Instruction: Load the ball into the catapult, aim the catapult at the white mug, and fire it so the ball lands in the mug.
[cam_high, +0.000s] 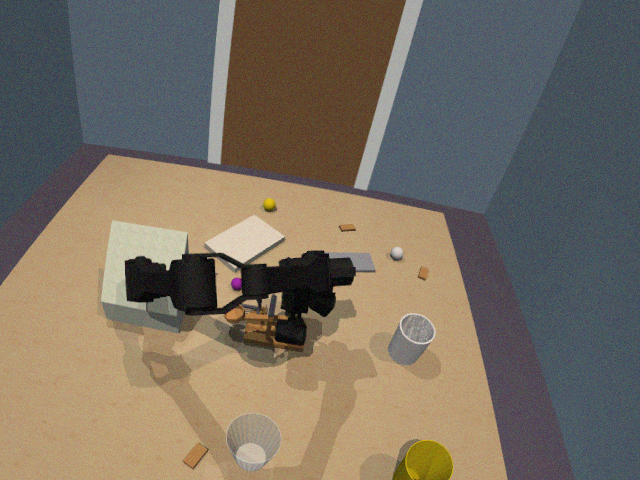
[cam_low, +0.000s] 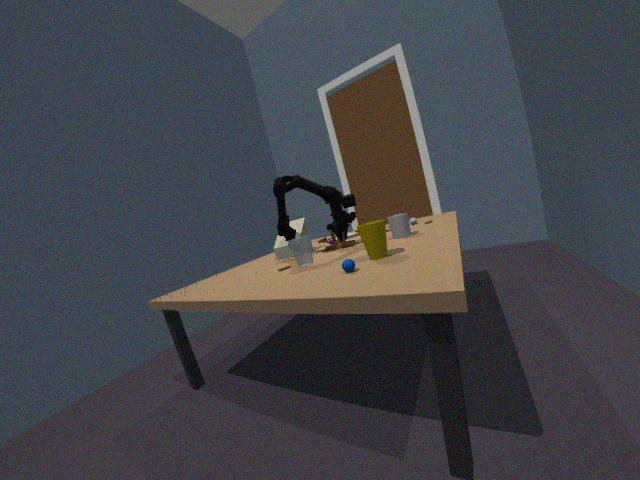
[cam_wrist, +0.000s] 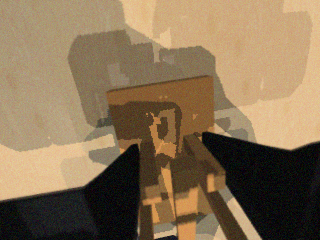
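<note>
The purple ball lies 130 mm behind my gripper tip, 140 mm to the left of it and 20 mm below it. Round my gripper tip: wooden catapult: 60 mm behind, 30 mm to the left, 20 mm above; white mug: 290 mm ahead, 30 mm to the right; see-through cup: 80 mm behind, 310 mm to the right.
</note>
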